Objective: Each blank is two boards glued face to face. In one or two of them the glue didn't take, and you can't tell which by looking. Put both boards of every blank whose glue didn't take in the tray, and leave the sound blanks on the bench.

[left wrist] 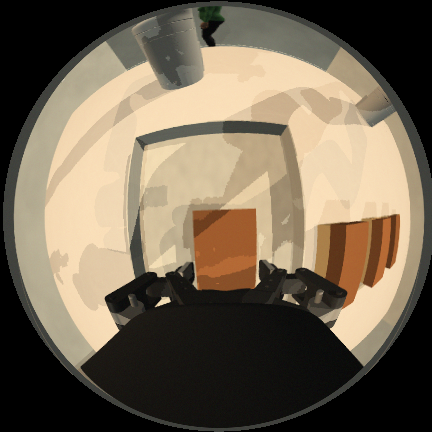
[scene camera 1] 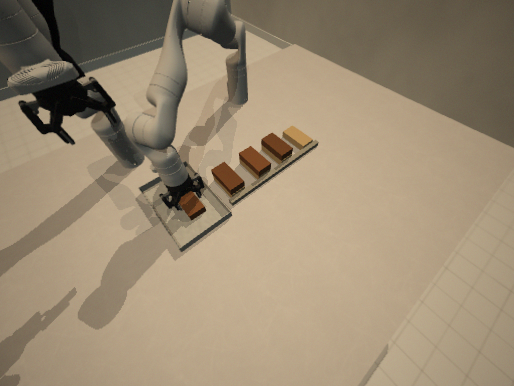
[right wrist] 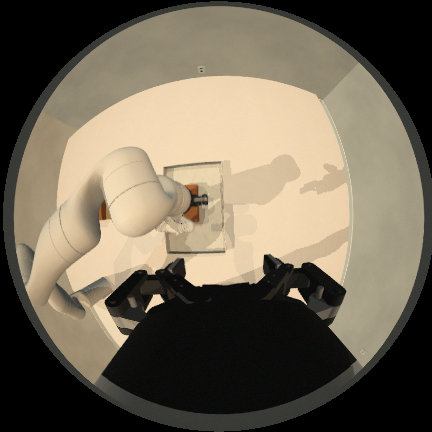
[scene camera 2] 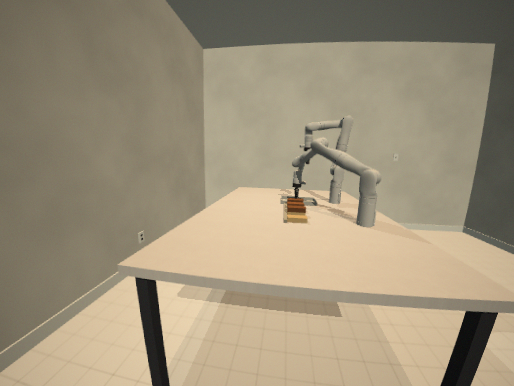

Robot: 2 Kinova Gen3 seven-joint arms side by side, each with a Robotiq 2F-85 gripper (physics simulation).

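Places are measured from the left arm's base along level axes (x ahead, y left, z up), in millimetres.
Pixels of known places: left gripper, fingertip midpoint: [left wrist: 226, 269] [scene camera 1: 189, 202]; right gripper, fingertip midpoint: [scene camera 1: 94, 133] [right wrist: 223, 265] [scene camera 2: 307, 164]; left arm's base at its link origin: [left wrist: 364, 115] [scene camera 1: 239, 99] [right wrist: 105, 284] [scene camera 2: 364, 224]; right arm's base at its link origin: [left wrist: 181, 78] [scene camera 1: 133, 159] [scene camera 2: 334, 202].
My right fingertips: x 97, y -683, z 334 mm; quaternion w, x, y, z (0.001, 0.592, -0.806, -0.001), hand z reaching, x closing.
For each thing: its top centre in the pictures, then the offset to it from my right fingertips.
- brown board at its top centre: [left wrist: 225, 270] [right wrist: 187, 202] [scene camera 1: 188, 199] 73 mm left, 113 mm ahead, 302 mm down
- tray at its top centre: [left wrist: 212, 255] [right wrist: 191, 207] [scene camera 1: 182, 199] [scene camera 2: 298, 198] 65 mm left, 95 mm ahead, 304 mm down
- middle blank at its top centre: [left wrist: 384, 251] [scene camera 1: 254, 158] 338 mm left, 220 mm ahead, 274 mm down
- far blank at its top centre: [left wrist: 396, 240] [scene camera 1: 276, 143] [right wrist: 96, 205] [scene camera 2: 296, 206] 450 mm left, 254 mm ahead, 274 mm down
- lone pale board at its top centre: [scene camera 1: 297, 135] [scene camera 2: 297, 216] 568 mm left, 292 mm ahead, 304 mm down
A brown board [scene camera 1: 193, 207] [left wrist: 225, 245] [right wrist: 193, 217] lies flat in the tray [scene camera 1: 206, 232] [left wrist: 172, 133] [right wrist: 197, 252]. My left gripper [scene camera 1: 187, 199] [left wrist: 226, 269] is open around this board, with narrow gaps between fingers and board. Three blanks, brown board over pale board, lie in a row beside the tray: the near blank [scene camera 1: 227, 177] [left wrist: 351, 260], the middle blank [scene camera 1: 254, 160] and the far blank [scene camera 1: 276, 145]. A lone pale board [scene camera 1: 297, 136] [scene camera 2: 297, 218] lies at the row's far end. My right gripper [right wrist: 223, 265] is open and empty, high to one side of the tray.
A low rail [scene camera 1: 250, 189] runs along the front ends of the row. The near end of the rail is close to the tray's corner. My left arm [scene camera 1: 167, 85] [right wrist: 132, 195] reaches over the tray. A person [left wrist: 211, 22] stands beyond the table in the left wrist view.
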